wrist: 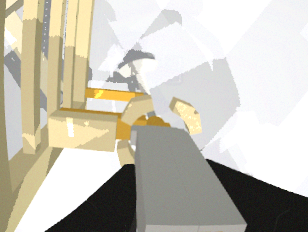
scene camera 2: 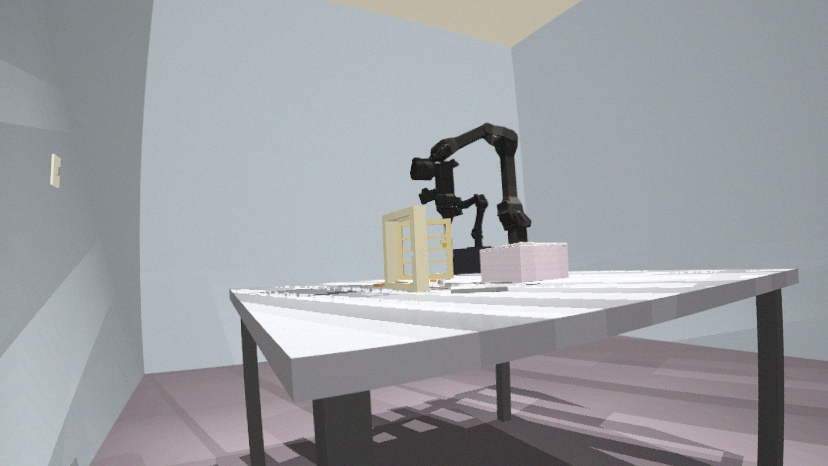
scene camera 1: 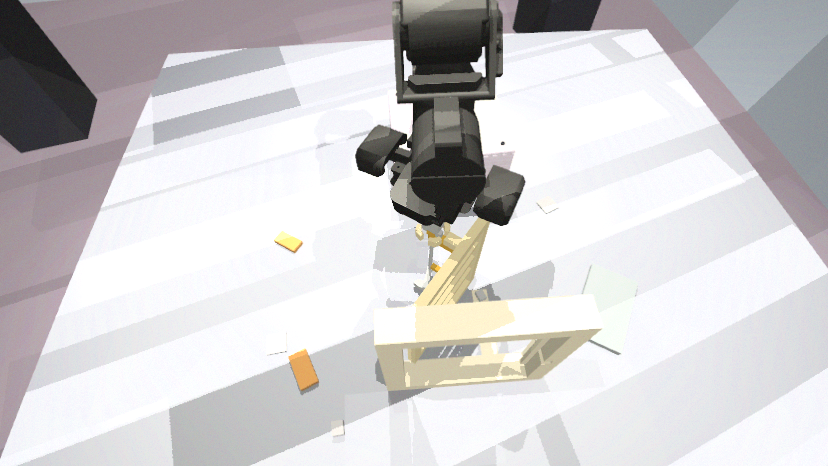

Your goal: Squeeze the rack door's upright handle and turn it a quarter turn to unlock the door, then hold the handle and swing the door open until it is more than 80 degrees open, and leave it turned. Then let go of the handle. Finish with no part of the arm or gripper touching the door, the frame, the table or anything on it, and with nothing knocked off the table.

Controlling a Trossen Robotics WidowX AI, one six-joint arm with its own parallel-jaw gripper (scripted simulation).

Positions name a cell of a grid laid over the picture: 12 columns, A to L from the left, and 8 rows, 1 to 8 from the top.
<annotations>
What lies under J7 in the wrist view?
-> The gripper.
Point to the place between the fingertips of the gripper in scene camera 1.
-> At G4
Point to a slatted door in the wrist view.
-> At C5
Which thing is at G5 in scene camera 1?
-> A slatted door.
</annotations>
